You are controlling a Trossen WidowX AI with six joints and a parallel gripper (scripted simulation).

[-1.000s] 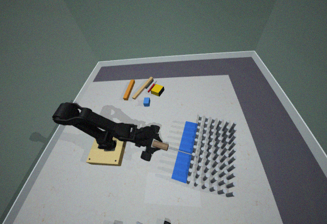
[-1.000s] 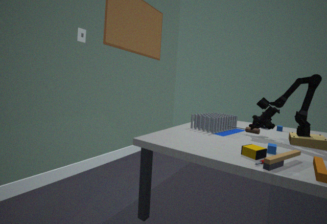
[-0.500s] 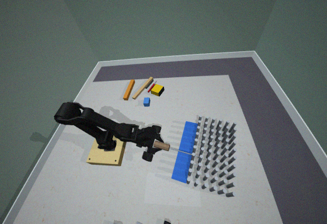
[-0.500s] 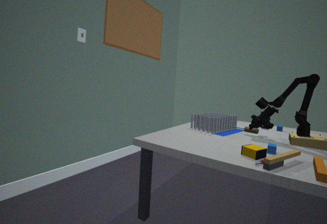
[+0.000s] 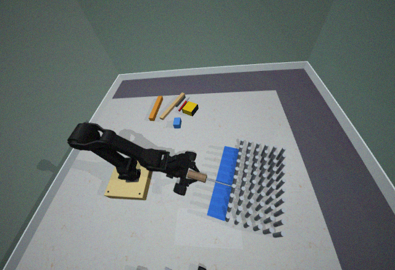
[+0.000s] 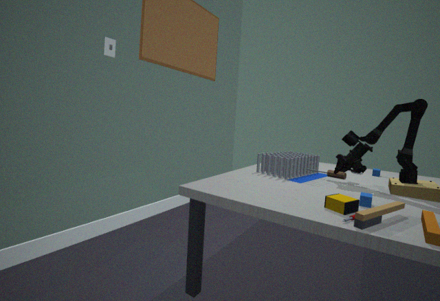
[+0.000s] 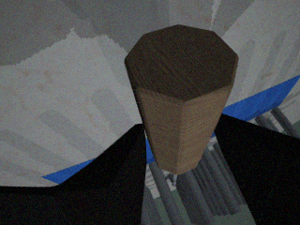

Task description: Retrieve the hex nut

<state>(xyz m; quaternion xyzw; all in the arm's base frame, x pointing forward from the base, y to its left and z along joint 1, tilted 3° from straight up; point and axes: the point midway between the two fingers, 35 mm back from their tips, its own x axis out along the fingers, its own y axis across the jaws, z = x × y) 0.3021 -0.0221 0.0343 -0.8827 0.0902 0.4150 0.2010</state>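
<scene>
My gripper tip is 13 cm short of the blue taped strip, 4 cm above it and 1 cm to the left of it. Round my gripper tip: hex nut (28 cm ahead, 10 cm to the right, 4 cm below); then black box (48 cm to the left, 4 cm behind, 2 cm below); then wire hook (10 cm ahead, 4 cm to the right, 1 cm below).
</scene>
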